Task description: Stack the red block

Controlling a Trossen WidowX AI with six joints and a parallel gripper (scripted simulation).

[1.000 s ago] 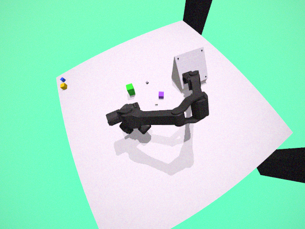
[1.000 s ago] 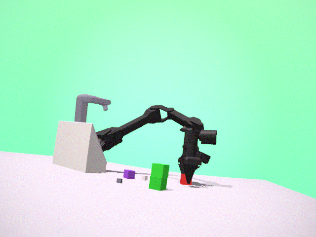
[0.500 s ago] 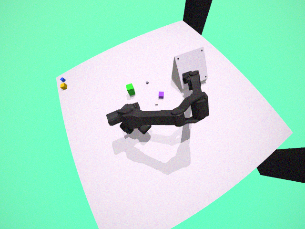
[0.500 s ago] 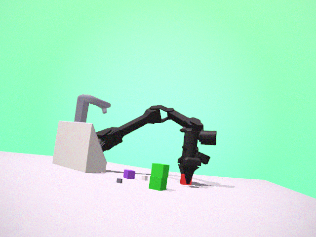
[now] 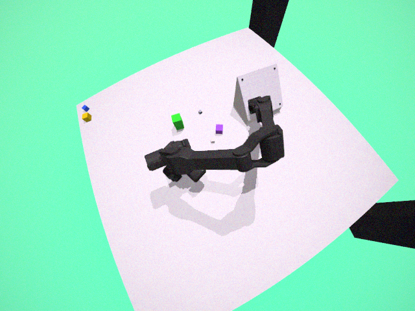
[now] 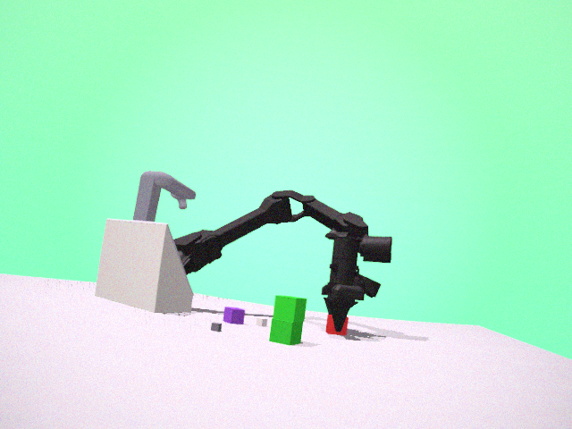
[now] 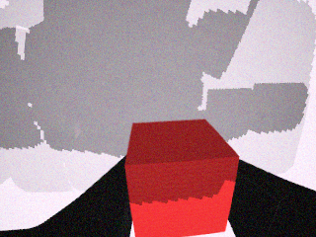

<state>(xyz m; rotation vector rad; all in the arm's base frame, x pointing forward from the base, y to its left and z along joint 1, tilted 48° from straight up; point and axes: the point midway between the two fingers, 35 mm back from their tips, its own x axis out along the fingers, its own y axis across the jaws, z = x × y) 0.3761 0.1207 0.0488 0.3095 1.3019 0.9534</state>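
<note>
My gripper tip is 15 cm past the small grey cube and 24 cm to the left of it. Also, from my gripper tip: small white cube: 15 cm behind, 7 cm to the right; red block: 1 cm above; purple block: 20 cm behind, 10 cm to the right, 1 cm above.
</note>
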